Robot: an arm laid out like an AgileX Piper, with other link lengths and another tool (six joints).
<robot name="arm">
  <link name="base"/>
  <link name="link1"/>
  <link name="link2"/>
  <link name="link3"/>
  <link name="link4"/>
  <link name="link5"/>
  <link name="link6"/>
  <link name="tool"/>
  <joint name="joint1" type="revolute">
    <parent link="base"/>
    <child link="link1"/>
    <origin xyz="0 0 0.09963" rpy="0 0 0"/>
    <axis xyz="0 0 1"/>
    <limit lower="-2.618" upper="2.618"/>
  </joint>
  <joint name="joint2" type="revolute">
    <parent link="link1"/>
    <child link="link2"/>
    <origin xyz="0 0 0" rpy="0 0 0"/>
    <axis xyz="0 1 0"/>
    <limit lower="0" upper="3.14"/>
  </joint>
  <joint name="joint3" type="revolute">
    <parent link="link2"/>
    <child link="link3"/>
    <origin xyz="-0.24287 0 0.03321" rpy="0 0 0"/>
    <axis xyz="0 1 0"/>
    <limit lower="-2.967" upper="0"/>
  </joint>
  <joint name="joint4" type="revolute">
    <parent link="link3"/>
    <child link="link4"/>
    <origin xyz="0.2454 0 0.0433" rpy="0 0 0"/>
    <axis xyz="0.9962 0 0.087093"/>
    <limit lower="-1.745" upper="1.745"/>
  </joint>
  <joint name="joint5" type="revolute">
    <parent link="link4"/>
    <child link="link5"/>
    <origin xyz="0 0 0" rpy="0 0 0"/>
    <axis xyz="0 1 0"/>
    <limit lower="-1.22" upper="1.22"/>
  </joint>
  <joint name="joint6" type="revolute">
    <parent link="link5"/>
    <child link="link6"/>
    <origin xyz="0.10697 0 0.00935" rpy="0 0 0"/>
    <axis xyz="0.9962 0 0.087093"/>
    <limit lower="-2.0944" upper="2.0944"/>
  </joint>
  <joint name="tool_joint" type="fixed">
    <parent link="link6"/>
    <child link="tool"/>
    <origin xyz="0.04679 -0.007 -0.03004" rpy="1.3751 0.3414 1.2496"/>
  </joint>
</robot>
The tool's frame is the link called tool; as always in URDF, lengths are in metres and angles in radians.
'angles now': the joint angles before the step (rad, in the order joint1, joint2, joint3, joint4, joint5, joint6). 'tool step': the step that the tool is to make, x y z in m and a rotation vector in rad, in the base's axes. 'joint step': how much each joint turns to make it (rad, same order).
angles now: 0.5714 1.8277 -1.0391 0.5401 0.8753 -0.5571
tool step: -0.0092 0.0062 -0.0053 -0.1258 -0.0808 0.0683
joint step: 0.1148 0.0000 -0.0001 -0.1920 -0.0487 0.1632
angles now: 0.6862 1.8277 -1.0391 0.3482 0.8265 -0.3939
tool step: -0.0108 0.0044 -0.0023 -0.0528 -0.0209 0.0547
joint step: 0.0667 0.0000 0.0076 -0.0747 -0.0024 0.0615
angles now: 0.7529 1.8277 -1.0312 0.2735 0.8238 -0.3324
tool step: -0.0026 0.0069 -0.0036 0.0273 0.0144 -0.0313
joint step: 0.0053 0.0131 0.0008 0.0453 -0.0235 0.0017
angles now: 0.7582 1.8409 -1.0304 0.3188 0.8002 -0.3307
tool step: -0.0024 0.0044 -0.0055 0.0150 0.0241 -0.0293
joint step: 0.0001 0.0215 -0.0001 0.0415 -0.0145 -0.0021
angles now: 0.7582 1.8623 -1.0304 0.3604 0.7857 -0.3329
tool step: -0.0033 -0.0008 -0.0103 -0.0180 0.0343 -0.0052
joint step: -0.0001 0.0385 0.0000 0.0149 0.0002 -0.0053
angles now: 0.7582 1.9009 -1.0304 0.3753 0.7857 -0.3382
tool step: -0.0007 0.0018 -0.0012 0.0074 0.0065 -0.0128
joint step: -0.0001 0.0049 0.0001 0.0161 -0.0057 -0.0002
